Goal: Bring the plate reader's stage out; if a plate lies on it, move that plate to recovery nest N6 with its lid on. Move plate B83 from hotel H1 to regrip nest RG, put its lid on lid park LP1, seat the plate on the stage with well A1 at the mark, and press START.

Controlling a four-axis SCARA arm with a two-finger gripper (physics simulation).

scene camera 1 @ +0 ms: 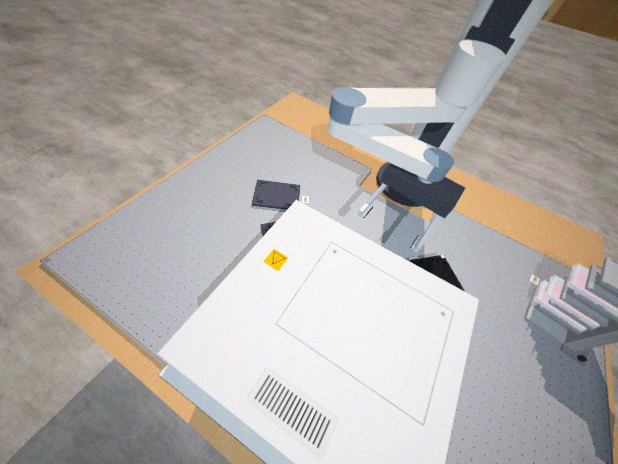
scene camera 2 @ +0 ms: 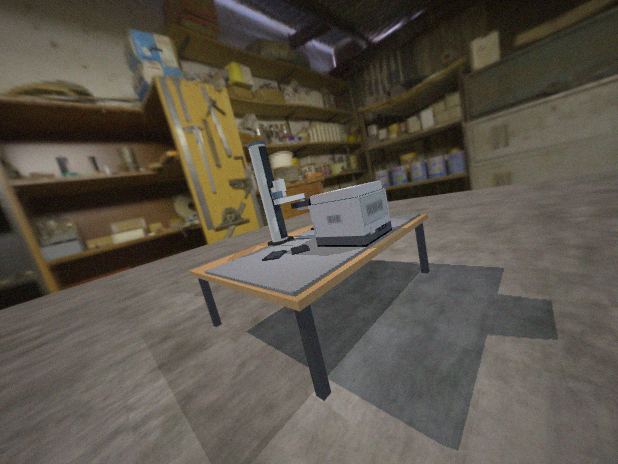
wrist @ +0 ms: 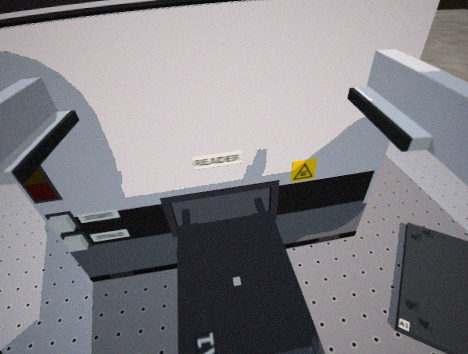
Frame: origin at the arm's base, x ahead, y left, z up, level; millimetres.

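Seen in the pictures: gripper, fingertip midpoint: [scene camera 1: 387,230] [wrist: 210,84]; arm's base, origin of the base link: [scene camera 2: 281,241].
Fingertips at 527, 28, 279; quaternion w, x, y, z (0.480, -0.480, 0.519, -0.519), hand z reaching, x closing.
Pixels of each thing's top centre, then the offset from my fingertips to it, as dx, dy, dz. "spot": a spot on its surface instead.
- white plate reader, middle of its top: [scene camera 1: 339,320] [scene camera 2: 344,188] +275, +4, +81
- reader's dark stage, middle of its top: [wrist: 233,262] +13, -3, -160
- grey hotel, surface spot: [scene camera 1: 595,341] spot: -179, +599, -186
- dark nest with an A1 label, middle of its top: [wrist: 463,281] [scene camera 2: 299,247] -9, -262, -246
- dark nest, middle of its top: [scene camera 1: 277,192] [scene camera 2: 274,253] -125, -397, -248
- black flat piece, surface spot: [scene camera 1: 436,270] spot: -141, +186, -206
My gripper [scene camera 1: 391,226] [wrist: 210,84] is open and empty, raised before the front of the white plate reader [scene camera 1: 365,320] [scene camera 2: 340,212] [wrist: 225,100]. The reader's dark stage [wrist: 230,255] sticks out of its slot in the wrist view. A small white square shows on it and no plate lies on its visible part; its near end is cut off. Two pale buttons, an upper one [wrist: 62,222] and a lower one [wrist: 76,242], sit left of the slot. Pink-topped plates [scene camera 1: 580,276] stand in a grey hotel [scene camera 1: 595,341] at the right; I cannot tell which is B83.
A dark nest with an A1 label [wrist: 435,285] lies right of the stage in the wrist view. In scene camera 1, a dark nest [scene camera 1: 276,194] lies left of the reader, another [scene camera 1: 267,228] is half hidden, and a black flat piece [scene camera 1: 436,270] lies behind the reader's edge.
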